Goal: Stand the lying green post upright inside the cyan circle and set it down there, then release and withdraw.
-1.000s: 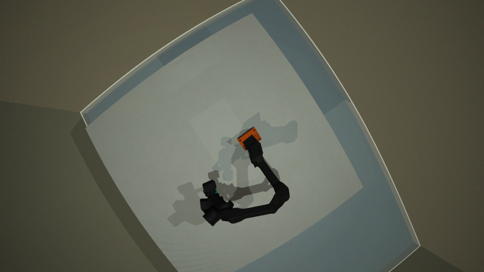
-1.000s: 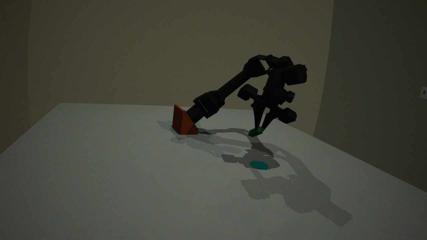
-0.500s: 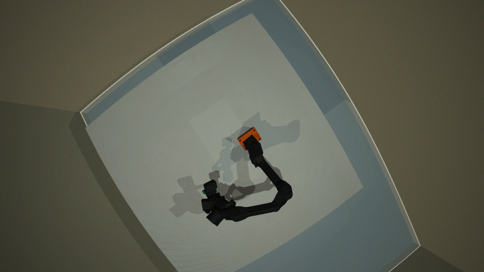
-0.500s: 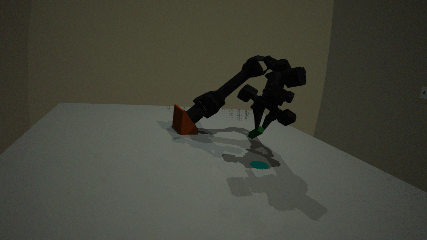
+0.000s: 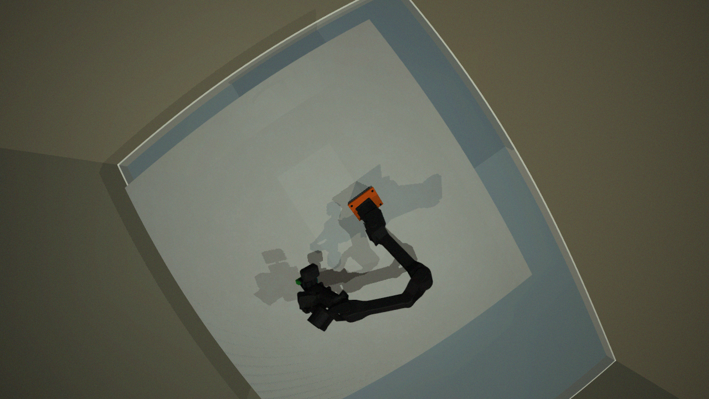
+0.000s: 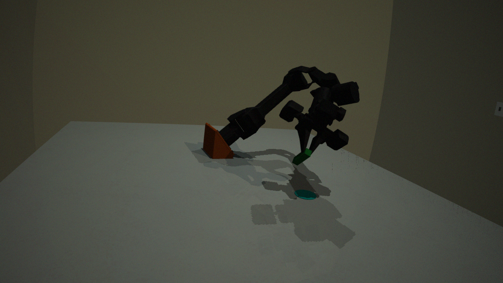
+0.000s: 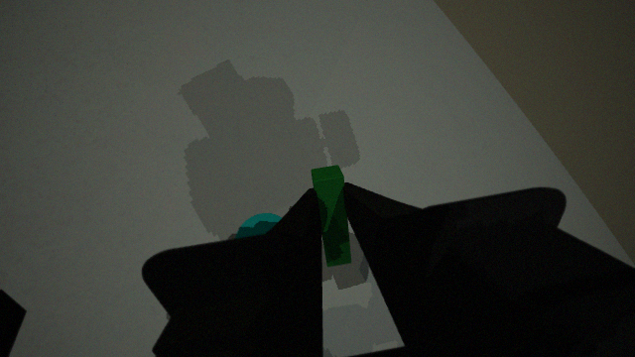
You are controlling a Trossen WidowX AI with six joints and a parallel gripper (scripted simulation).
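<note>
The cyan circle is 11 cm below my gripper tip and 4 cm to the left of it. From my gripper tip the other things lie so: green post: 2 cm behind, 1 cm below.
</note>
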